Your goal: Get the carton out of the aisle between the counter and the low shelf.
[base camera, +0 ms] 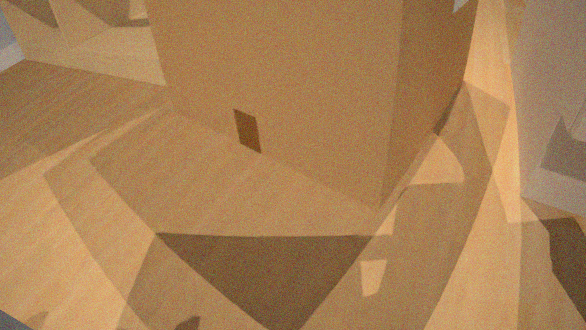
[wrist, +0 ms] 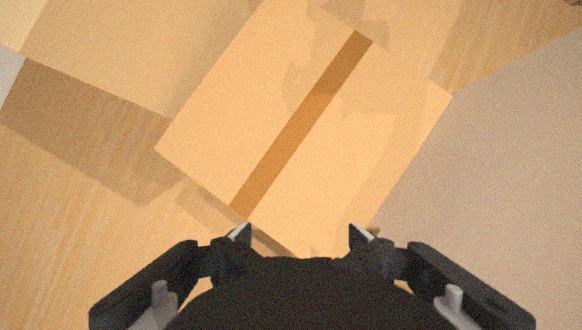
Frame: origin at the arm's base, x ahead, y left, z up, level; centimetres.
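Where they show: gripper, fingertip midpoint: [wrist: 299, 234].
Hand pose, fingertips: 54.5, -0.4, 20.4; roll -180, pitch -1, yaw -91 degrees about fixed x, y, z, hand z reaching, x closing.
Observation:
Things, the pixels of their centre, and the offset from my fingertips, as dx, dy, dz. "spot": a spot on its surface instead. Level surfaces: height alone.
- brown carton at the middle of its body: [wrist: 299, 139] +15.9, -1.4, -39.7
- short tape end at a spot on its surface: [base camera: 247, 131] spot: -2.7, +12.1, -56.5
- wooden floor at its surface level: dz -60.0
The brown carton [base camera: 280, 60] [wrist: 225, 125] stands on the floor between the low shelf and the counter, turned at an angle in the wrist view. A darker tape strip [wrist: 300, 125] crosses its top, and a short tape end [base camera: 247, 131] shows low on its side. The pale wood low shelf [base camera: 115, 55] [wrist: 125, 50] is at the left. The greyish counter [base camera: 545, 60] [wrist: 500, 175] is at the right, close to the carton. My gripper [wrist: 299, 234] is open and empty, its fingers over the carton's near end; the height gap is unclear.
The wooden floor [base camera: 45, 215] [wrist: 60, 225] carries overlapping shadows around the carton. The shelf's side stands close to the carton's left edge in the wrist view. A pale strip of wall or baseboard [base camera: 10, 56] shows at the far left.

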